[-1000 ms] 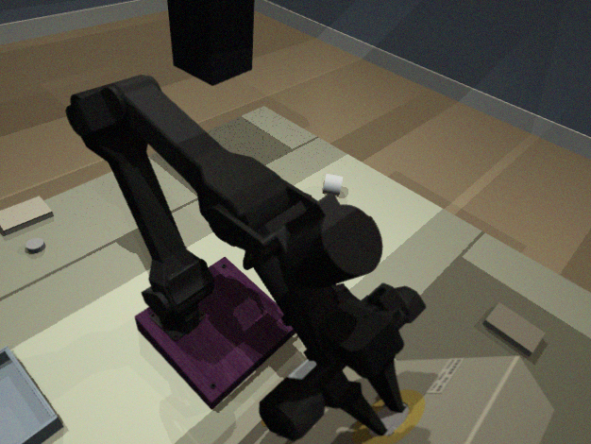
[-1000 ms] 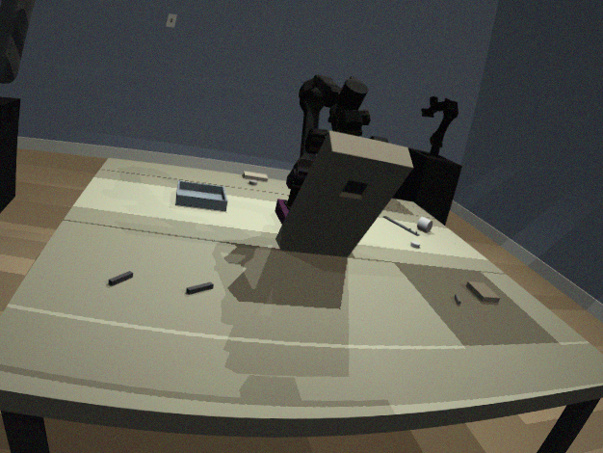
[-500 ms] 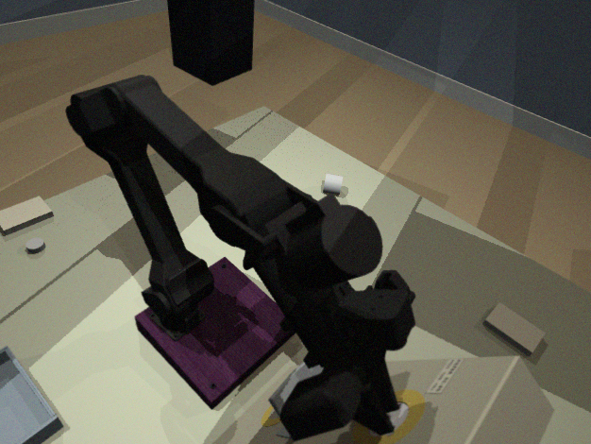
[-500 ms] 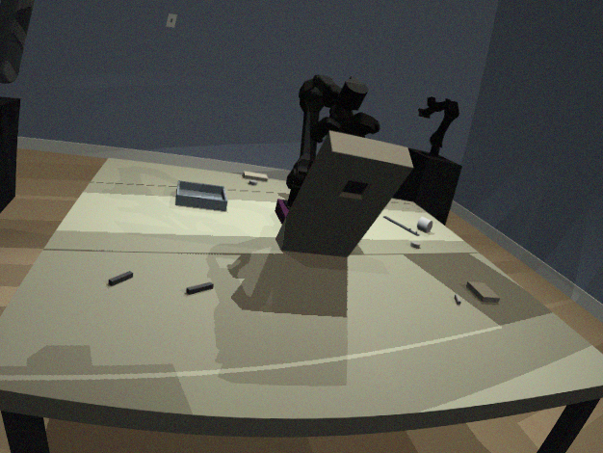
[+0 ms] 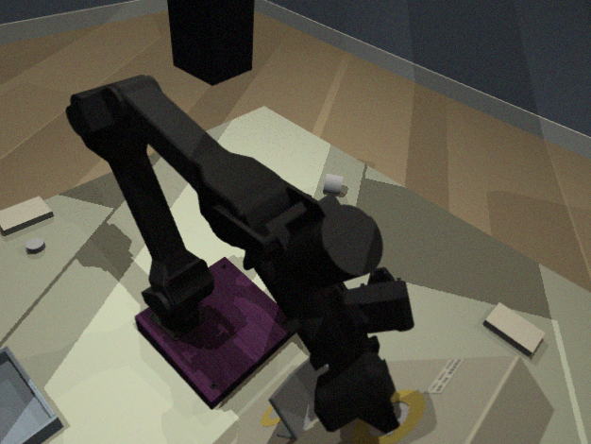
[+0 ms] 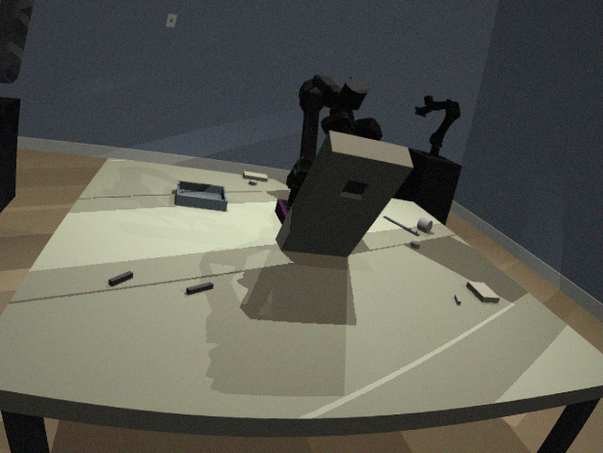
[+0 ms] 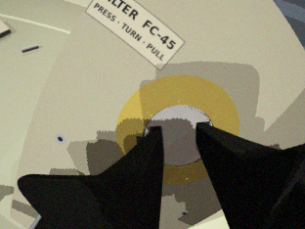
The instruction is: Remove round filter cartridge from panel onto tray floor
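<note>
My gripper tip is 1 cm short of the round grey filter cartridge and 1 cm above it. The rest, counted from my gripper tip: grey tray 44 cm behind, 26 cm to the right, 23 cm below; then grey wedge-like flap 10 cm behind, 1 cm to the left, 10 cm below; then sloping service panel 4 cm behind, 8 cm below.
</note>
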